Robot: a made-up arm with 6 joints.
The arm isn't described. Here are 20 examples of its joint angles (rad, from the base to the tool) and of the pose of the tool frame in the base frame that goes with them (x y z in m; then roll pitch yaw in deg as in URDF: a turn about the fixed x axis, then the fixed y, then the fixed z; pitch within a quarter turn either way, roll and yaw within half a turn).
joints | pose
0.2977 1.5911 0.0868 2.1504 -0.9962 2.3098 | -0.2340 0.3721 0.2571 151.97 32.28 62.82
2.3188 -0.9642 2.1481 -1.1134 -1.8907 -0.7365 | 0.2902 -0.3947 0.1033 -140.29 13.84 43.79
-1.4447 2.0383 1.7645 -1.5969 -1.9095 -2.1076 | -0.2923 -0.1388 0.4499 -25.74 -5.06 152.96
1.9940 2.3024 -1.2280 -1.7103 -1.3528 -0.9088 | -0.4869 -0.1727 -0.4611 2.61 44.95 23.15
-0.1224 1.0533 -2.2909 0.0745 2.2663 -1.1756 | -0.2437 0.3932 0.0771 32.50 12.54 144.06
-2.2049 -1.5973 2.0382 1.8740 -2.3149 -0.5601 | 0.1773 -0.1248 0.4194 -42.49 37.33 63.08
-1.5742 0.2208 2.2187 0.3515 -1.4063 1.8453 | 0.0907 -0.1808 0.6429 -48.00 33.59 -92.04
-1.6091 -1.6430 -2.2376 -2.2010 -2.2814 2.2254 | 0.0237 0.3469 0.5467 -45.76 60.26 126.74
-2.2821 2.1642 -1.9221 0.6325 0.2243 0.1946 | -0.4690 -0.1485 0.6496 -67.55 38.97 -178.67
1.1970 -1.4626 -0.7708 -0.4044 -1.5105 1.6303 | 0.0209 -0.1064 -0.2421 -137.96 46.79 167.51
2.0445 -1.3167 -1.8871 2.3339 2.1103 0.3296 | 0.0640 -0.6796 -0.5000 21.64 28.36 -29.40
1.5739 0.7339 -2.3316 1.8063 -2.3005 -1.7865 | 0.1206 0.1562 -0.1768 177.24 -2.66 -38.99
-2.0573 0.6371 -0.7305 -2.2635 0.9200 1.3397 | 0.1821 -0.5928 0.0891 165.71 28.12 -160.88
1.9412 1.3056 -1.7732 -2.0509 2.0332 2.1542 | -0.2119 0.3917 -0.3167 79.74 -1.77 150.37
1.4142 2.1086 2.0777 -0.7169 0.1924 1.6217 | -0.1676 0.3879 -0.4468 135.00 -37.06 87.60
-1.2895 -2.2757 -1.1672 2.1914 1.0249 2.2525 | 0.0752 0.5919 0.5264 -35.48 48.02 -3.08
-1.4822 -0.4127 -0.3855 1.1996 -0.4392 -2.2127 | 0.2811 -0.1028 0.2764 -44.25 0.65 94.41
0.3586 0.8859 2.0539 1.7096 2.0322 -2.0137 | 0.2692 0.0844 0.2755 -146.32 33.73 -12.56
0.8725 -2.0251 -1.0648 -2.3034 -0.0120 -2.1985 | 0.2177 -0.1661 -0.2946 -133.13 12.41 51.51
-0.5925 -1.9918 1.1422 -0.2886 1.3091 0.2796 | -0.2641 0.3788 0.5830 -98.31 9.32 -152.50
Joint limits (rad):
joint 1: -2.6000..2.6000
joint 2: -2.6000..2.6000
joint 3: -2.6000..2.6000
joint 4: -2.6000..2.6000
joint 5: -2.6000..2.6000
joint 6: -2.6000..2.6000
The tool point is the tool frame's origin. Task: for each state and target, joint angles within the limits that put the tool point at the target. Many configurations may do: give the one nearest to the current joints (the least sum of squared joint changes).
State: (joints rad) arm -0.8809 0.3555 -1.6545 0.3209 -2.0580 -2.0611
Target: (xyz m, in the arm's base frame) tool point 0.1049 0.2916 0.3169
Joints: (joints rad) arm -0.7886 -0.2356 -2.1637 0.2380 -2.6000 -1.7627
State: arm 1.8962 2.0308 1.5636 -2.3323 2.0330 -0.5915
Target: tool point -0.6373 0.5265 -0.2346
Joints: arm 1.3879 2.3460 1.6080 -2.6000 2.2530 -0.4700
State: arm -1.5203 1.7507 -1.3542 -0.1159 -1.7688 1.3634
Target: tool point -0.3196 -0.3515 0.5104
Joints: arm -1.4827 1.8319 -1.5902 -0.7901 -1.3550 0.9610
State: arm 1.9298 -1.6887 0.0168 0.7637 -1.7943 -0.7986
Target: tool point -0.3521 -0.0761 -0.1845
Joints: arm 1.5284 -2.4613 0.0448 0.6935 -1.3255 -0.7482
